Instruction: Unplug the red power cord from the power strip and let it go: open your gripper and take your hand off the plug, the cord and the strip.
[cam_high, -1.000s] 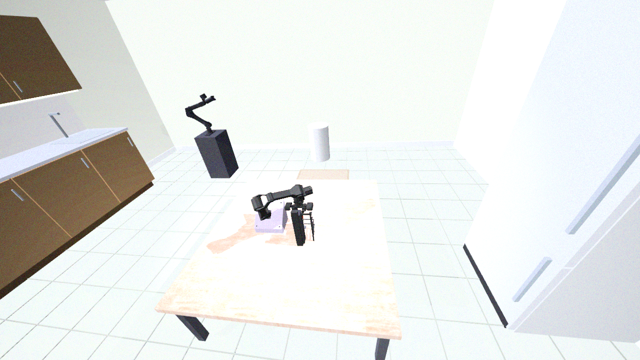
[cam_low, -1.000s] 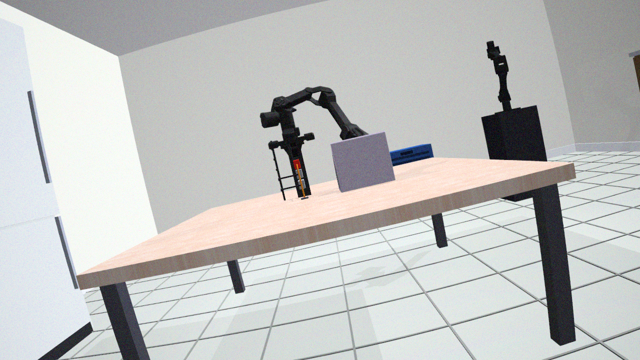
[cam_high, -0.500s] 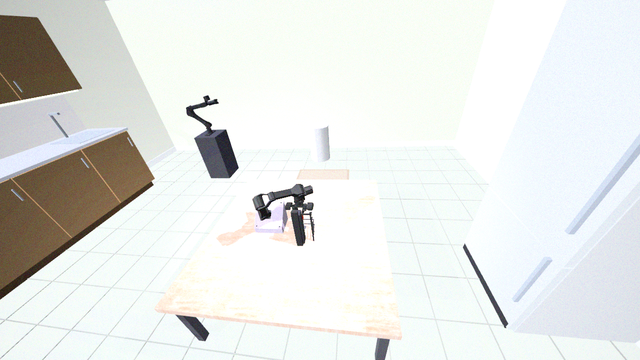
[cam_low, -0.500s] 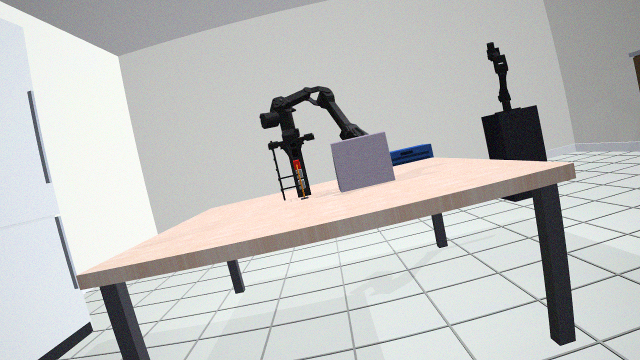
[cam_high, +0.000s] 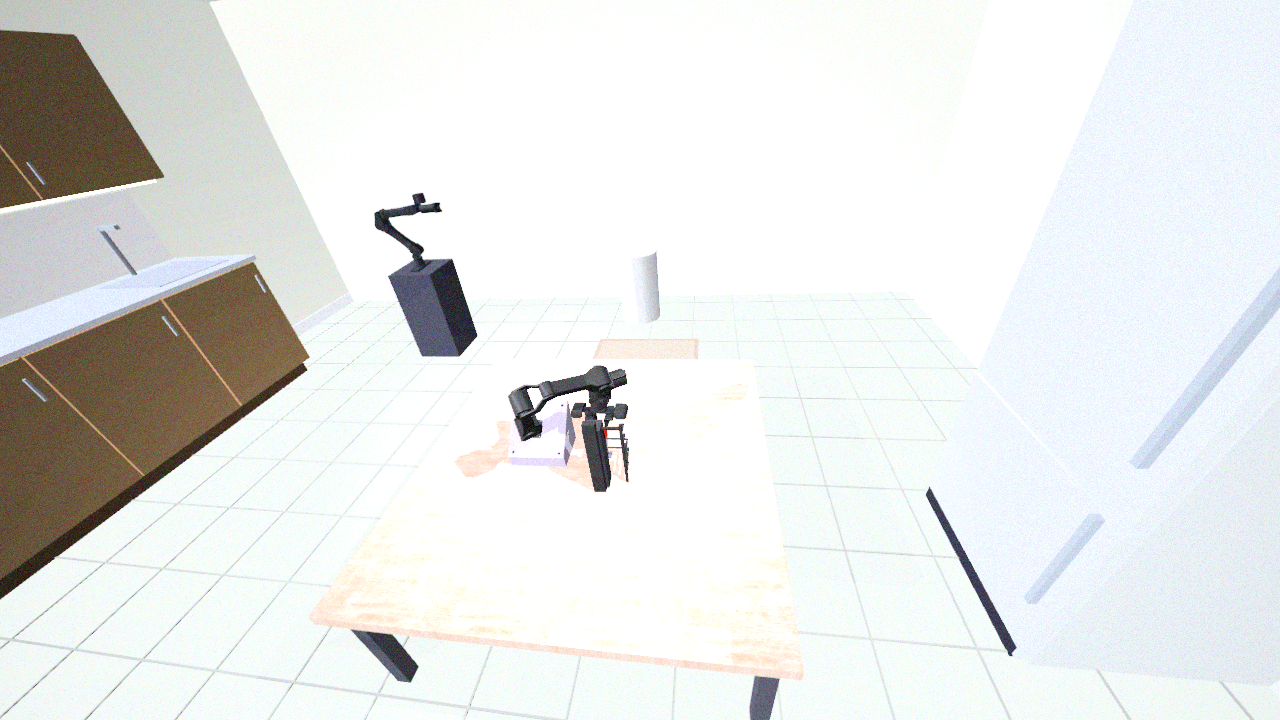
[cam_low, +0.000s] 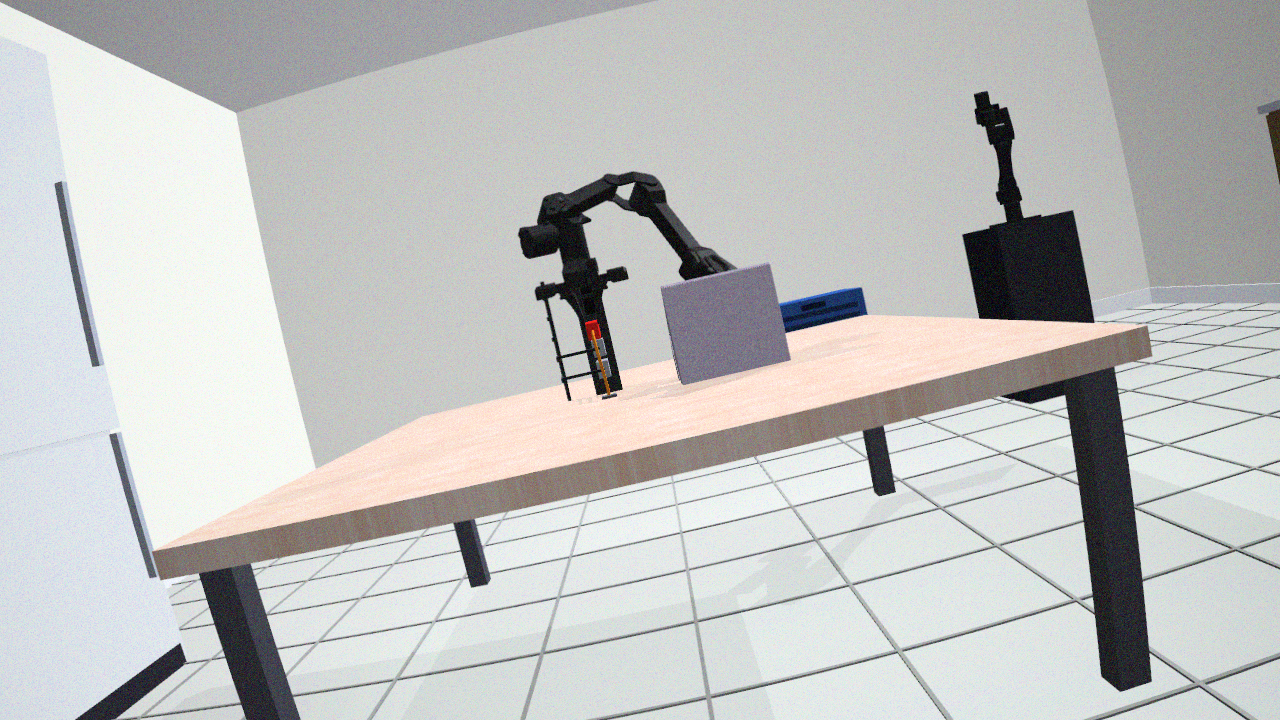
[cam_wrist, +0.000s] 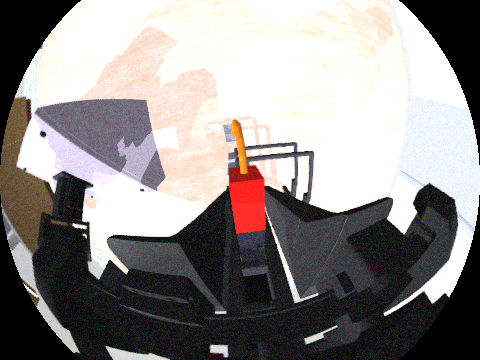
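Right now my gripper tip is 30 mm to the left of the red plug.
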